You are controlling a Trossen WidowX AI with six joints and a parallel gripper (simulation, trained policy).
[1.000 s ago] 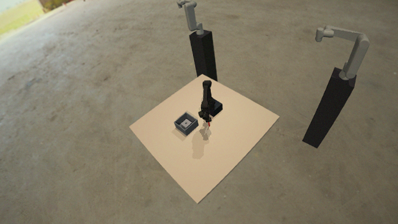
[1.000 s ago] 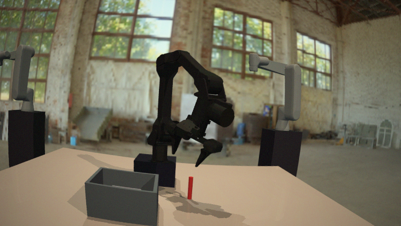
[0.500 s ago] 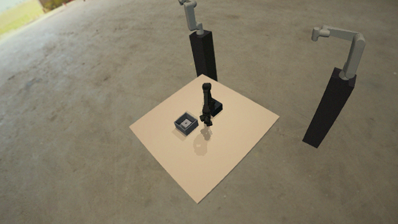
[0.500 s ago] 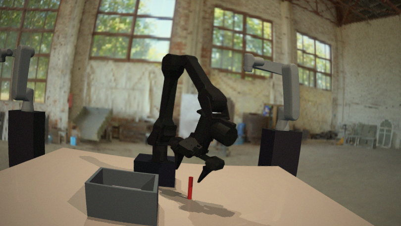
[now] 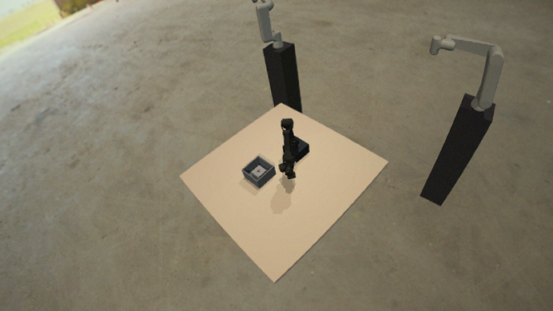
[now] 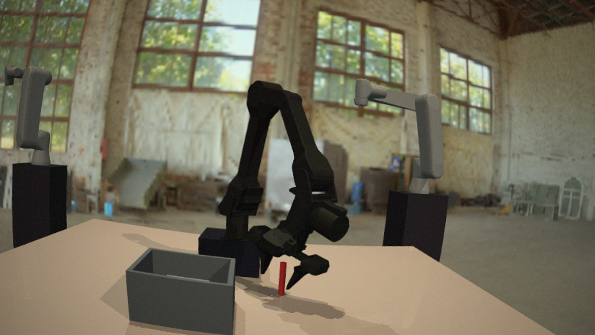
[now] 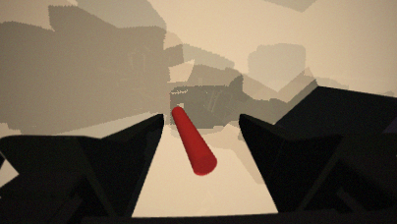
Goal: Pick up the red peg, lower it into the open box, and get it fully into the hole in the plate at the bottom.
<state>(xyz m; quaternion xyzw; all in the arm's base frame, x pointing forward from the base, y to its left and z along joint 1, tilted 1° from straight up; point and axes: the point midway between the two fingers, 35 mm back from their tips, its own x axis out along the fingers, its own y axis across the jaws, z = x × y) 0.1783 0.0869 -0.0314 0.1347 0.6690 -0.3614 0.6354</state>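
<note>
Now: gripper tip 20 mm to the right of the red peg, 10 mm below it and 10 mm short of it. The rest, counted from my gripper tip: grey box 190 mm to the right, 150 mm ahead; plate 190 mm to the right, 150 mm ahead, 20 mm above.
</note>
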